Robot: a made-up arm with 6 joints. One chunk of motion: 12 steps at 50 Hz.
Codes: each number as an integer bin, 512 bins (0 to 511) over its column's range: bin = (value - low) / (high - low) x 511, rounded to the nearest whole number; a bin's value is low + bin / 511 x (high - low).
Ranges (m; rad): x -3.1..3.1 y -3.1..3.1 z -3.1..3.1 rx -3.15..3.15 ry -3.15..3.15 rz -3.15..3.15
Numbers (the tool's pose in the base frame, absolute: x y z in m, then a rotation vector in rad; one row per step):
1: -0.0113 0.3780 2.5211 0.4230 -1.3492 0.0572
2: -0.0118 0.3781 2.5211 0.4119 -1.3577 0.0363
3: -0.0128 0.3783 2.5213 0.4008 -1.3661 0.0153
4: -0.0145 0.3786 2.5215 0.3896 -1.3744 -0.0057
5: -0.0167 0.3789 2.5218 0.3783 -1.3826 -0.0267
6: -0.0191 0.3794 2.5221 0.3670 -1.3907 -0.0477
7: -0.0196 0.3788 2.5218 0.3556 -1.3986 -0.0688
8: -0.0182 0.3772 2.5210 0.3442 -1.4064 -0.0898
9: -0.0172 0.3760 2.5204 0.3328 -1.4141 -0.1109
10: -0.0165 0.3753 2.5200 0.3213 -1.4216 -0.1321
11: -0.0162 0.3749 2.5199 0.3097 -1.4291 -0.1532
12: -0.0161 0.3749 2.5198 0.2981 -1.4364 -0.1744
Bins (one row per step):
1: 255 287 463 290 146 260
2: 255 287 463 289 145 258
3: 254 287 463 288 145 257
4: 254 287 463 287 144 255
5: 254 287 463 286 143 253
6: 254 287 463 285 143 252
7: 254 287 463 284 142 250
8: 254 287 463 283 141 248
9: 254 286 463 282 141 247
10: 254 286 463 282 140 245
11: 254 286 463 281 140 243
12: 254 286 463 280 139 241

